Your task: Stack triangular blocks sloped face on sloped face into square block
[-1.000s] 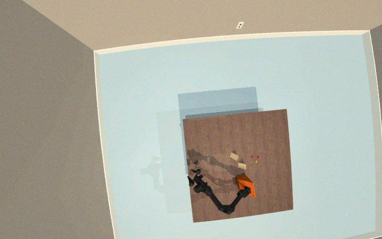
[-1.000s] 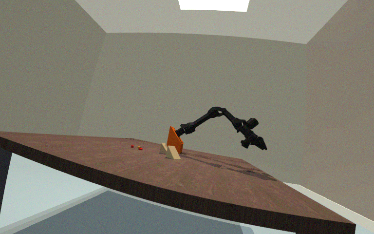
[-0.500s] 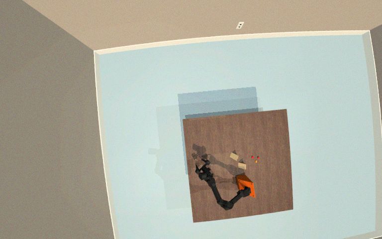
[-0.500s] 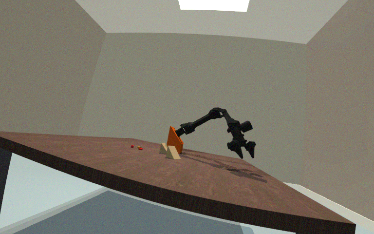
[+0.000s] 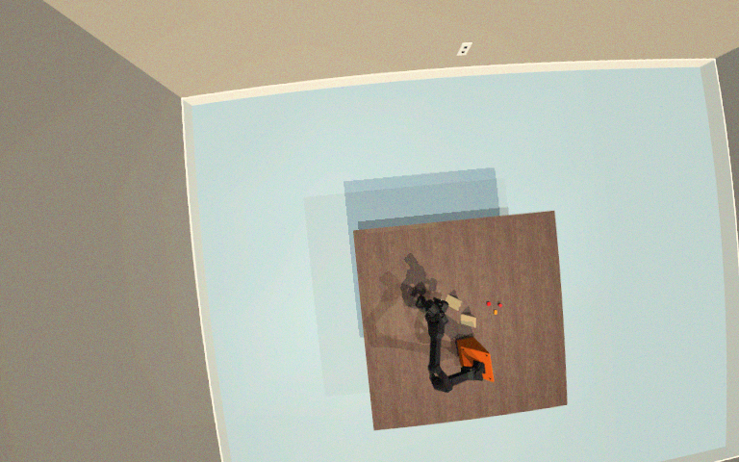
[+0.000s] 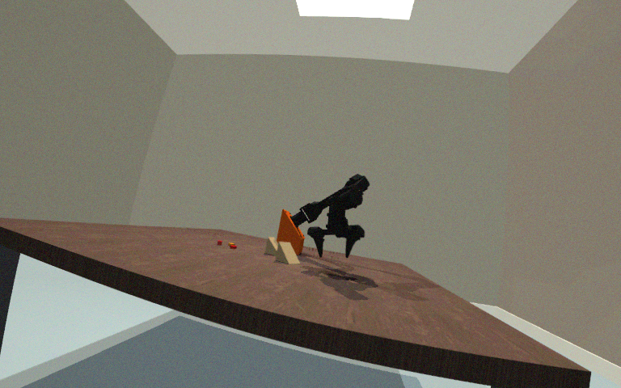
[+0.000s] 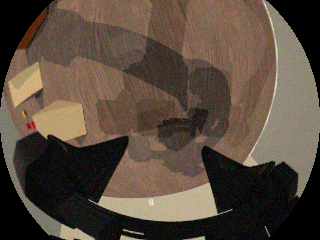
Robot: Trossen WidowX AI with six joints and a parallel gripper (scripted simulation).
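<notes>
The tan triangular block lies 8 cm behind my gripper tip, 17 cm to the right of it and 4 cm below it.
</notes>
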